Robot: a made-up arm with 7 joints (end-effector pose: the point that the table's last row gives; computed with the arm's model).
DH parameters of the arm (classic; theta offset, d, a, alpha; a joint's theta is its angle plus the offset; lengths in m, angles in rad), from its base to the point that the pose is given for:
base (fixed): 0 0 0 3.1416
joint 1: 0 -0.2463 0 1.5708
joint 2: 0 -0.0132 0 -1.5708
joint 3: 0 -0.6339 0 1.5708
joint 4: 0 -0.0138 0 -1.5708
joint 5: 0 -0.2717 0 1.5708
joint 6: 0 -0.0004 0 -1.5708
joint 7: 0 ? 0 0
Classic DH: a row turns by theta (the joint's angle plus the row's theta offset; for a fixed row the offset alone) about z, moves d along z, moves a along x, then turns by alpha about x.
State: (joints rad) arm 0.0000 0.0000 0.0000 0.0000 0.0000 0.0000 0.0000
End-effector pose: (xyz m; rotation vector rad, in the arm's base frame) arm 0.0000 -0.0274 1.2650 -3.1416 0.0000 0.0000
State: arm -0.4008 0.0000 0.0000 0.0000 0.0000 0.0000 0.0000
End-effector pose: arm 0.0107 -0.0252 1.2650 -3.0787 -0.6254 0.0000
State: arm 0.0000 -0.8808 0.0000 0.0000 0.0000 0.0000 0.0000
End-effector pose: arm -0.7857 -0.0274 0.8947 -2.8418 0.0000 -1.3393
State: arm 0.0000 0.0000 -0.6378 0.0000 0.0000 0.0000 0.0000
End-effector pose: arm 0.0085 -0.0246 1.2650 -2.9832 -0.9850 0.0000
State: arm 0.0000 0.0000 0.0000 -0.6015 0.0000 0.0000 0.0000
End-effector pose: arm -0.2178 -0.0274 1.1975 -3.0006 0.0000 -0.9307
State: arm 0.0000 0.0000 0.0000 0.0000 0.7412 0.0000 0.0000
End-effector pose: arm -0.0003 -0.0273 1.2650 -2.9283 1.1378 0.0000
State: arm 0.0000 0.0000 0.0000 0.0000 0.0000 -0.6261 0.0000
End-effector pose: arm -0.0663 -0.0274 1.2435 -2.9889 0.0000 -0.9675
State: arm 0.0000 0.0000 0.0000 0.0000 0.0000 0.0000 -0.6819
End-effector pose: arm 0.0000 -0.0274 1.2650 -2.9607 -1.0505 0.0000
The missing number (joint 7, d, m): -0.1131
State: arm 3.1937 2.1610 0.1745 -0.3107 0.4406 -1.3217 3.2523
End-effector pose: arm -0.8388 -0.0075 -0.1007 -2.4406 0.1180 -0.6215
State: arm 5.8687 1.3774 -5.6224 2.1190 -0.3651 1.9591 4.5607
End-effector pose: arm 0.4433 0.1039 0.2034 1.0099 1.5790 0.1434
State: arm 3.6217 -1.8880 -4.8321 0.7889 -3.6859 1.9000 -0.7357
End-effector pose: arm 0.7699 -0.2624 -0.0768 0.0378 1.1353 2.4376
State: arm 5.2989 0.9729 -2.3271 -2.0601 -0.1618 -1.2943 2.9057
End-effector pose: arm 0.3592 0.2713 0.3278 0.9860 1.0417 2.5324
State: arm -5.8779 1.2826 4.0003 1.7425 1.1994 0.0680 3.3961
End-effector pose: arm 0.5513 0.0759 0.6289 1.3419 -1.9131 1.1025
